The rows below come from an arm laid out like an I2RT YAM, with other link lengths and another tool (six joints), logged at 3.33 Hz.
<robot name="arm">
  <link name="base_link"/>
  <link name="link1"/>
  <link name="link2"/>
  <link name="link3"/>
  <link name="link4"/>
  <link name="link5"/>
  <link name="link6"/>
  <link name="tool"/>
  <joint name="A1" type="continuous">
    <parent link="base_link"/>
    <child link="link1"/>
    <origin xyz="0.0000 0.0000 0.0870" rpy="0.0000 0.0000 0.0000"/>
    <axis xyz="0 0 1"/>
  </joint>
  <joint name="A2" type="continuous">
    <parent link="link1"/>
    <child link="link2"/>
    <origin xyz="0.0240 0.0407 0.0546" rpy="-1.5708 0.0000 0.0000"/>
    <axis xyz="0 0 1"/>
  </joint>
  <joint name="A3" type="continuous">
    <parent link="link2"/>
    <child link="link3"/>
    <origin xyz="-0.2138 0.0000 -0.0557" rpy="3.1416 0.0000 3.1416"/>
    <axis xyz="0 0 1"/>
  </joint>
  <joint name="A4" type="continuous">
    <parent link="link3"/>
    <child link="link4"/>
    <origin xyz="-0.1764 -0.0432 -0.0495" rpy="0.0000 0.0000 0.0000"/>
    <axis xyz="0 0 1"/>
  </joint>
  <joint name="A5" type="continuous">
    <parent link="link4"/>
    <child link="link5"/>
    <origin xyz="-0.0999 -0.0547 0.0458" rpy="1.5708 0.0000 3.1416"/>
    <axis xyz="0 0 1"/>
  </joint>
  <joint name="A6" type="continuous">
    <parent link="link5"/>
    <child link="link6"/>
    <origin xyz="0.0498 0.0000 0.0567" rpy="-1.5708 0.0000 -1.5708"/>
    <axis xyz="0 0 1"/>
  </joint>
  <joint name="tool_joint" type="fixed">
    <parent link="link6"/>
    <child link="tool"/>
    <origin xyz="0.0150 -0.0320 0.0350" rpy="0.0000 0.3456 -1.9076"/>
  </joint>
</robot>
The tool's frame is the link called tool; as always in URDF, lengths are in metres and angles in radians. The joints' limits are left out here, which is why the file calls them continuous.
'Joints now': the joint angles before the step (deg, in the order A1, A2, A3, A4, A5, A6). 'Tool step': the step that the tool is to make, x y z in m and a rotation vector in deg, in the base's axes. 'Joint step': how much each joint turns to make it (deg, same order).
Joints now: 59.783 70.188 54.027 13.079 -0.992 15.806
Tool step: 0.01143 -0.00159 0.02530 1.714 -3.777 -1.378
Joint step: -1.812 0.651 5.265 -1.243 -0.376 -2.357
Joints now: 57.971 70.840 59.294 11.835 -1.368 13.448
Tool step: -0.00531 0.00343 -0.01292 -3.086 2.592 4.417
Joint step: -0.077 1.295 0.639 -3.311 -4.508 0.426
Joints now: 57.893 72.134 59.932 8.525 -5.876 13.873
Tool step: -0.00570 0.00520 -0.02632 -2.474 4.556 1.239
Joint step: 1.017 1.638 -3.431 0.847 -0.482 2.563
